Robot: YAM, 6 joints.
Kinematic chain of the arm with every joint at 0, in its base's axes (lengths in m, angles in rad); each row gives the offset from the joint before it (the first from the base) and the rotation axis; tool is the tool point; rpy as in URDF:
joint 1: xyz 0 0 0.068 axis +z
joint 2: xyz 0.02 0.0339 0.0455 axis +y
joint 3: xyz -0.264 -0.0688 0 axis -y
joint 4: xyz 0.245 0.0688 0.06 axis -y
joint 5: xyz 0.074 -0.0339 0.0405 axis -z
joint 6: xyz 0.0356 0 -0.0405 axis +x
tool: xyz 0 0 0 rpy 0 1.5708 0
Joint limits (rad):
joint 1: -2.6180..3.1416
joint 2: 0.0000..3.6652
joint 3: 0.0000..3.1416
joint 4: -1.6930..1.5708
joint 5: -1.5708..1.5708
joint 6: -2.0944..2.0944
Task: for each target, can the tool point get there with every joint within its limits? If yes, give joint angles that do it. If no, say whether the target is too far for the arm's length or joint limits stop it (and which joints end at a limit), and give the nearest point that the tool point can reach.
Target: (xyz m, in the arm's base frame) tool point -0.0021 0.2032 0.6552
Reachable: yes | joints -1.7142 1.2383 2.7929 1.0561 1.0660 0.2590
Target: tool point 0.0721 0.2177 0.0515
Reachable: yes | joints 1.3645 1.8515 0.5712 -0.2189 0.8183 -0.1803
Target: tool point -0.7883 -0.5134 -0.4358
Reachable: no: too far | nearest point -0.4680 -0.3048 -0.2053 | short by 0.446 m
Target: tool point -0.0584 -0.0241 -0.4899
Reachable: no: joint limits stop it (at a limit: joint 1, joint 2) | nearest point -0.1011 -0.0565 -0.3551 | short by 0.145 m
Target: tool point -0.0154 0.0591 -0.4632
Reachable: no: joint limits stop it (at a limit: joint 2) | nearest point -0.0272 0.1045 -0.3519 | short by 0.121 m
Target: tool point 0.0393 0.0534 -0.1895
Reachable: yes | joints 0.7327 3.3429 0.5660 1.1478 -0.3865 -1.0723
